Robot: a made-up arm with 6 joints.
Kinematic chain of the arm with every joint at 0, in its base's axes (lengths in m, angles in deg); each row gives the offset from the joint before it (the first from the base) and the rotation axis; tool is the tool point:
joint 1: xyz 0 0 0.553 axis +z
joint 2: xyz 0.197 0 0 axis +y
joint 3: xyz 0 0 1.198 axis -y
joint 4: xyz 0 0 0.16 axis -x
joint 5: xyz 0.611 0 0 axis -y
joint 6: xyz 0.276 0 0 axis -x
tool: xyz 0 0 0
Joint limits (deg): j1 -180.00..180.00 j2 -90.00..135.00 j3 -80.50..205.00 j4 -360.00..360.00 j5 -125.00..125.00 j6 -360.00..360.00
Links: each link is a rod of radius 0.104 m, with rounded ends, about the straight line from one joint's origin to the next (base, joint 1, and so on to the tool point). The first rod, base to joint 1, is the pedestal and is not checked.
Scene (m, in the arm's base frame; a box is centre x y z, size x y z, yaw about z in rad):
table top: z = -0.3
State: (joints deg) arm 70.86 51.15 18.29 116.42 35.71 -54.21
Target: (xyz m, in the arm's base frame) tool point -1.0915 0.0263 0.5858
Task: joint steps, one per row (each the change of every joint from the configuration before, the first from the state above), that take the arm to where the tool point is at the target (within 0.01 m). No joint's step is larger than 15 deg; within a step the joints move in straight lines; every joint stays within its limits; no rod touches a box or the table.
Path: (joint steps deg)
1: 13.99 -0.54 -9.16 0.88 2.48 0.00
2: 14.00 -0.53 -9.17 0.89 2.47 0.00
3: 13.99 -0.54 -9.16 0.88 2.48 0.00
4: 14.00 -0.53 -9.16 0.88 2.47 0.00
5: 13.99 -0.54 -9.17 0.88 2.48 0.00
6: 14.00 -0.53 -9.16 0.89 2.48 0.00
7: 13.99 -0.54 -9.16 0.88 2.47 0.00

